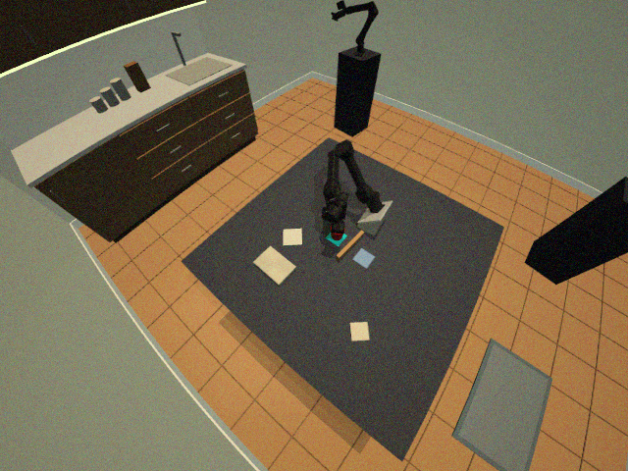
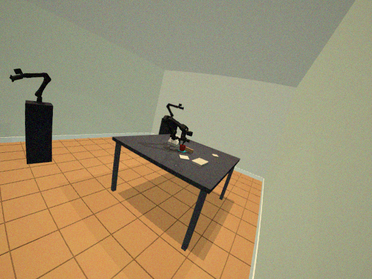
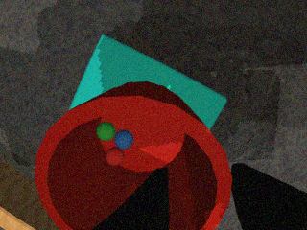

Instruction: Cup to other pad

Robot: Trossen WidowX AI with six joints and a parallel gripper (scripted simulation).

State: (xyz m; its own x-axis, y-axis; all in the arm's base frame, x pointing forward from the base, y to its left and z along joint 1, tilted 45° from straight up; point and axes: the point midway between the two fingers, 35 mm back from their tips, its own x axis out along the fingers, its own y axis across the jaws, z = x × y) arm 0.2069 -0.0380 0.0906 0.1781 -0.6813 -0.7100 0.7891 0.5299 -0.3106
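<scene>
Now: gripper tip 2 cm short of the red cup, 2 cm above it and 1 cm to the right of it. Also, from my gripper tip: green marble 4 cm below, 4 cm ahead, 2 cm to the left; then blue marble 4 cm below, 3 cm ahead, 2 cm to the left; then teal pad 7 cm below, 3 cm ahead, 2 cm to the left.
</scene>
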